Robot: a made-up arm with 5 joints.
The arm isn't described. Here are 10 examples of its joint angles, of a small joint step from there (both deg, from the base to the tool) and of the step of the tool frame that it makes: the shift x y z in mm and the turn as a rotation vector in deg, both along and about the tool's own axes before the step.
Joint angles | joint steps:
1: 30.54 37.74 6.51 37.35 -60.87 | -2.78 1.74 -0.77 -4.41 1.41
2: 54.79 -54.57 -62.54 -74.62 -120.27 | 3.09 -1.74 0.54 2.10 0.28
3: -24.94 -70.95 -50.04 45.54 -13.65 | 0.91 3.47 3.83 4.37 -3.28
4: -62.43 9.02 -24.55 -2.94 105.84 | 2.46 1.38 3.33 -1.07 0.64
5: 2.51 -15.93 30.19 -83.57 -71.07 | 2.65 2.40 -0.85 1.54 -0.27
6: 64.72 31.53 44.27 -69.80 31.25 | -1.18 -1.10 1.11 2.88 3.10
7: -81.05 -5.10 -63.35 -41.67 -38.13 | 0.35 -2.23 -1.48 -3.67 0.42
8: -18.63 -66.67 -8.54 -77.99 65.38 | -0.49 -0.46 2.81 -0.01 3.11
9: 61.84 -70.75 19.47 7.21 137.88 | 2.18 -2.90 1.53 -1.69 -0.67
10: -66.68 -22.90 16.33 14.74 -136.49 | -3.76 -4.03 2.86 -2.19 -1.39
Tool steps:
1: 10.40 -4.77 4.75 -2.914 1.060 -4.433
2: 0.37 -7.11 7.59 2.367 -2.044 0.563
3: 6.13 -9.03 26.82 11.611 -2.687 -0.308
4: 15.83 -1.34 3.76 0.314 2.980 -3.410
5: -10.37 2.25 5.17 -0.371 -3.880 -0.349
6: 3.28 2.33 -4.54 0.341 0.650 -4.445
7: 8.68 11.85 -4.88 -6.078 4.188 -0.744
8: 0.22 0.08 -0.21 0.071 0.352 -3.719
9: -4.95 -1.09 -8.01 2.874 -1.471 -1.433
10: -10.29 -9.40 -10.70 5.056 -0.319 -0.712
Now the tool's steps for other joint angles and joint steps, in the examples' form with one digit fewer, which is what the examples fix.
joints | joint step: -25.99 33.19 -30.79 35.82 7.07 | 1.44 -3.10 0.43 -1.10 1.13
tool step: -12.2 -0.7 -11.8 -3.29 -1.34 1.74
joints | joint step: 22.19 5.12 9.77 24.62 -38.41 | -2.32 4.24 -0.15 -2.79 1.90
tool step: 11.0 2.2 11.7 0.78 -1.15 -3.80
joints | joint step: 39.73 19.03 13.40 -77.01 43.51 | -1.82 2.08 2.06 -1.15 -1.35
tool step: 8.7 -3.9 -3.1 1.78 3.76 0.34
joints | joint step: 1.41 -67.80 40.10 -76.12 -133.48 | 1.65 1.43 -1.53 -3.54 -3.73
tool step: -2.7 0.6 5.1 3.22 2.76 -0.24
